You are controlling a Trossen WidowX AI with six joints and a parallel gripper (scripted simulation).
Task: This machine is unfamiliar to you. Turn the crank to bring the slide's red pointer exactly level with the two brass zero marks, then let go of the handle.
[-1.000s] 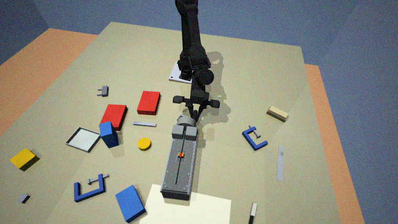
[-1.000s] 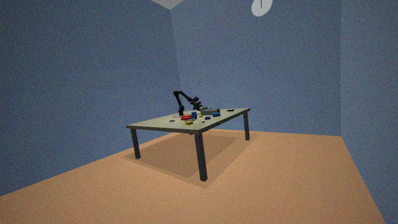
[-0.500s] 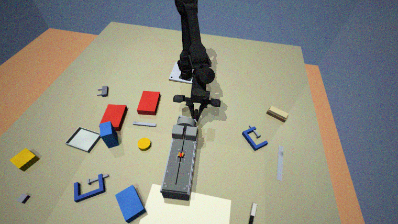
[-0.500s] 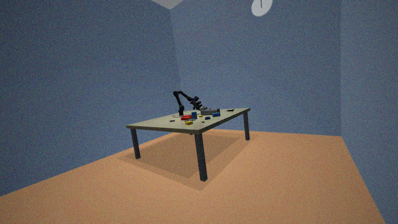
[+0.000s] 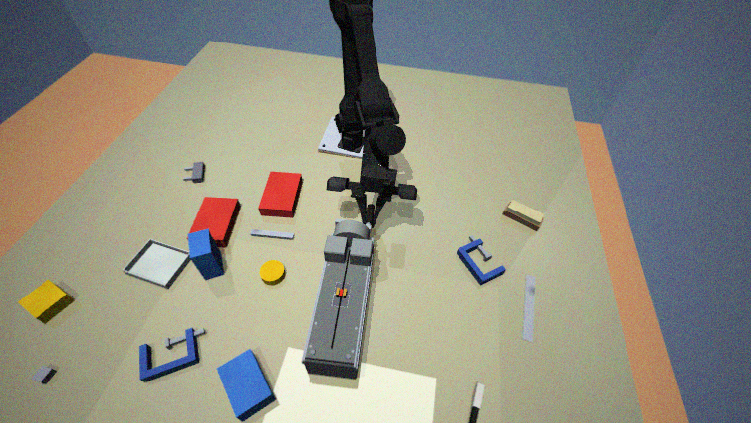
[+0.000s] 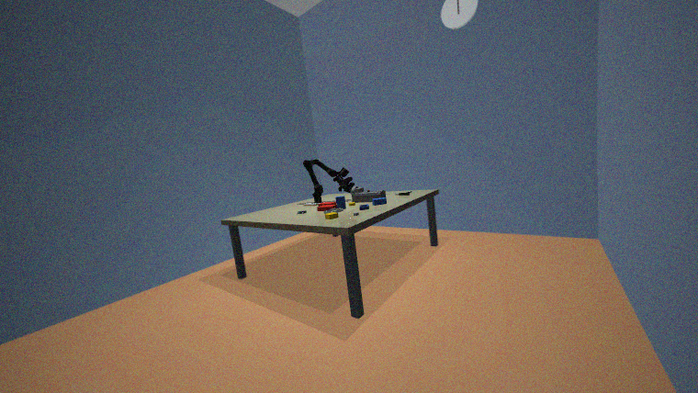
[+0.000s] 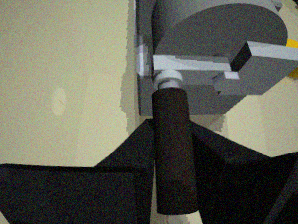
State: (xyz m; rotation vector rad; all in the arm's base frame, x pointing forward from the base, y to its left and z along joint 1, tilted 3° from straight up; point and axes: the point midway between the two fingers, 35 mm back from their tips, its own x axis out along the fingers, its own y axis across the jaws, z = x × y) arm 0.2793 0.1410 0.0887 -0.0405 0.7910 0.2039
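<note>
Now: gripper tip 17 cm short of the red pointer and 2 cm below it. The rest, counted from my gripper tip: tan block 20 cm behind, 33 cm to the left, 5 cm below; grey strip 4 cm ahead, 36 cm to the left, 7 cm below; dark crank handle 2 cm behind, 2 cm above.
</note>
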